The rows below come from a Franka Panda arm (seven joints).
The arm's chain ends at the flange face. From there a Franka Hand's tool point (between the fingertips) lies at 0.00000 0.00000 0.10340 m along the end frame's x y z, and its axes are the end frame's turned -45 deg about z.
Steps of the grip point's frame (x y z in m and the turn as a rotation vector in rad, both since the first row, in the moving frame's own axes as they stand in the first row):
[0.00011 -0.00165 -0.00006 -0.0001 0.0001 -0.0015]
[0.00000 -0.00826 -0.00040 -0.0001 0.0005 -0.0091]
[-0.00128 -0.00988 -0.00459 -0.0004 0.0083 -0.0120]
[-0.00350 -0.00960 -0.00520 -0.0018 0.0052 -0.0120]
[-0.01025 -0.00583 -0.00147 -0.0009 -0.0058 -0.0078]
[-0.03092 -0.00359 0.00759 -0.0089 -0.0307 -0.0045]
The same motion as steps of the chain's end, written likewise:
[-0.00110 -0.00124 -0.00006 0.0000 0.0001 -0.0015]
[-0.00588 -0.00581 -0.00040 0.0003 0.0004 -0.0091]
[-0.00852 -0.00550 -0.00459 0.0056 0.0062 -0.0120]
[-0.00977 -0.00406 -0.00520 0.0024 0.0049 -0.0120]
[-0.01101 0.00263 -0.00147 -0.0047 -0.0035 -0.0078]
[-0.02282 0.01643 0.00764 -0.0280 -0.0154 -0.0045]

